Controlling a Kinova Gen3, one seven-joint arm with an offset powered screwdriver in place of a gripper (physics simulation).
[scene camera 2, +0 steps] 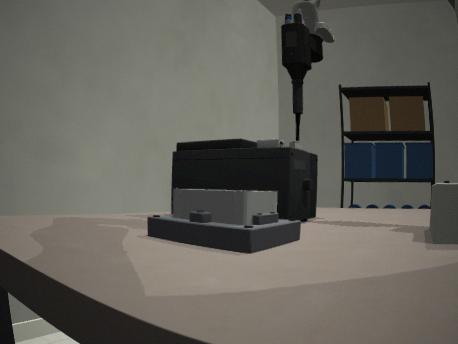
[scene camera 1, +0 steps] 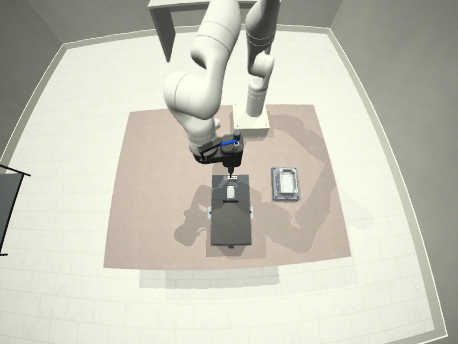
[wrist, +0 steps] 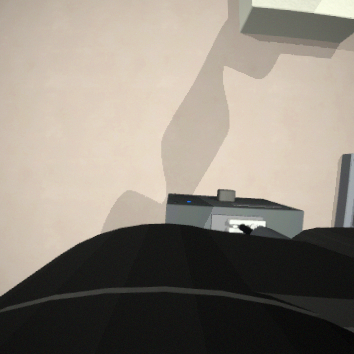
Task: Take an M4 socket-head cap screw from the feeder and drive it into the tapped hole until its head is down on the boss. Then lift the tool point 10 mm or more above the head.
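The black screwdriver (scene camera 1: 230, 174) (scene camera 2: 297, 139) (wrist: 244, 228) points straight down, its bit tip at or just above the small white pickup block (scene camera 1: 232, 178) (scene camera 2: 294, 144) (wrist: 254, 222) at the end of the dark screw feeder (scene camera 1: 231, 223) (scene camera 2: 230, 169) (wrist: 188, 214). Whether the tip touches a screw or carries one is too small to tell. The light grey open housing (scene camera 1: 288, 181) (scene camera 2: 220, 202) sits on its dark grey fixture plate (scene camera 1: 276, 196) (scene camera 2: 200, 237) (wrist: 345, 192), beside the feeder and apart from it. The boss and tapped hole cannot be made out. The tool's black body hides much of the wrist view.
A second white arm (scene camera 1: 256, 95) stands on a pale base block (scene camera 1: 250, 131) (scene camera 2: 444, 215) (wrist: 300, 25) behind the feeder. A light plate (scene camera 1: 230, 192) (scene camera 2: 269, 143) lies on the feeder top. A shelf rack (scene camera 2: 387, 135) with boxes stands in the background.
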